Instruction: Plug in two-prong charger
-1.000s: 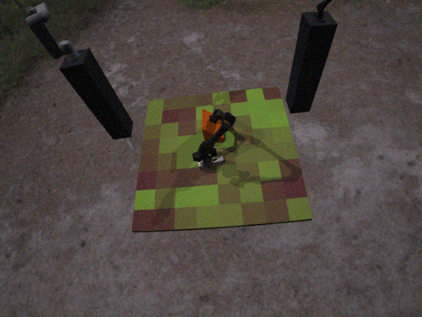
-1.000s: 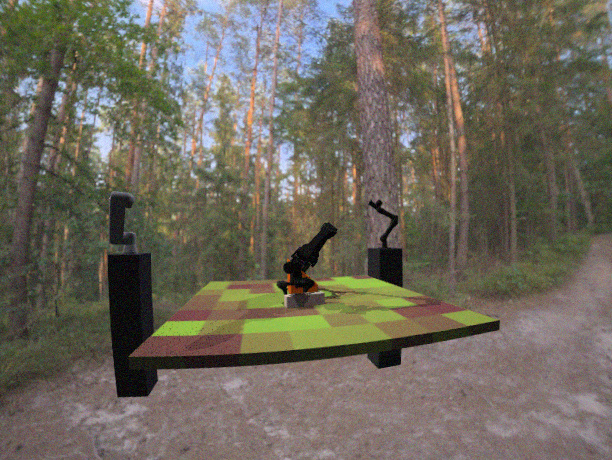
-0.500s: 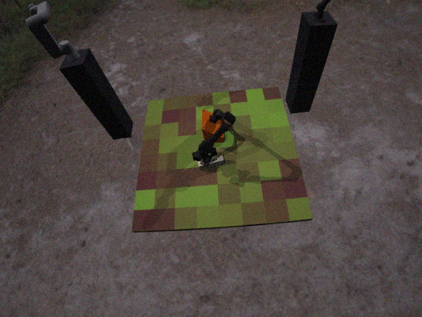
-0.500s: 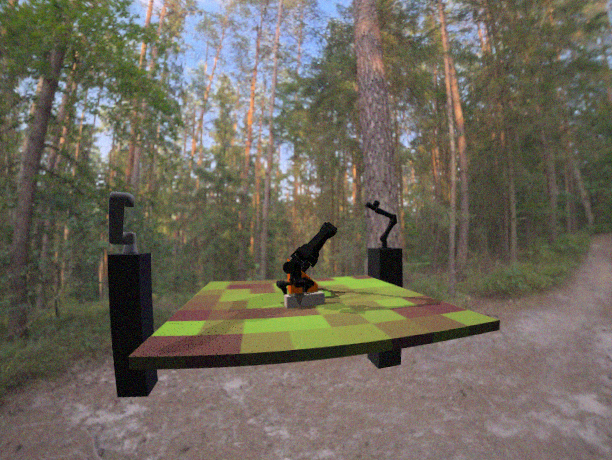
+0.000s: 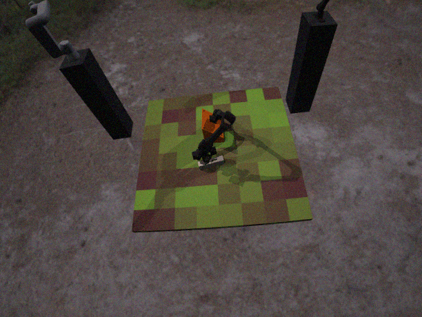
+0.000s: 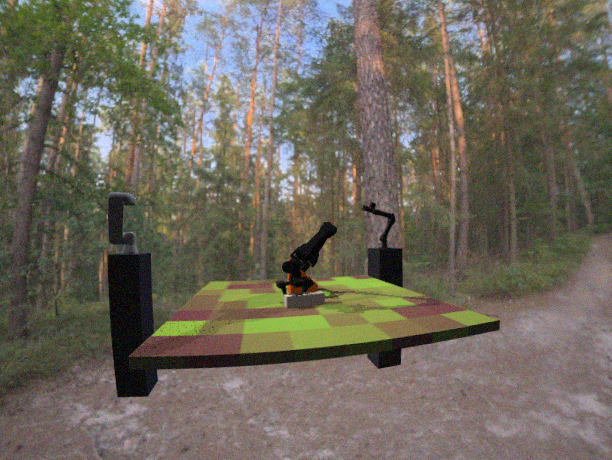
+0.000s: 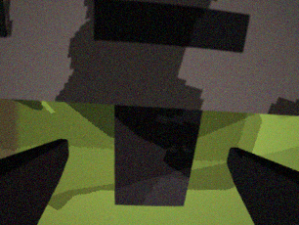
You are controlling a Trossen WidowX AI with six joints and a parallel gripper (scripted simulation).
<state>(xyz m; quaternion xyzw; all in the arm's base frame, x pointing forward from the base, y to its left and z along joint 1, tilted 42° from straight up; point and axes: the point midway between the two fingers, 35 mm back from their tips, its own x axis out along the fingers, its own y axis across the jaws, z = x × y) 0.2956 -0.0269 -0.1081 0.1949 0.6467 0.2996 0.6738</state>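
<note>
Right now the dark two-prong charger is 30 mm ahead of my gripper tip, 10 mm to the left of it and 10 mm above it.
</note>
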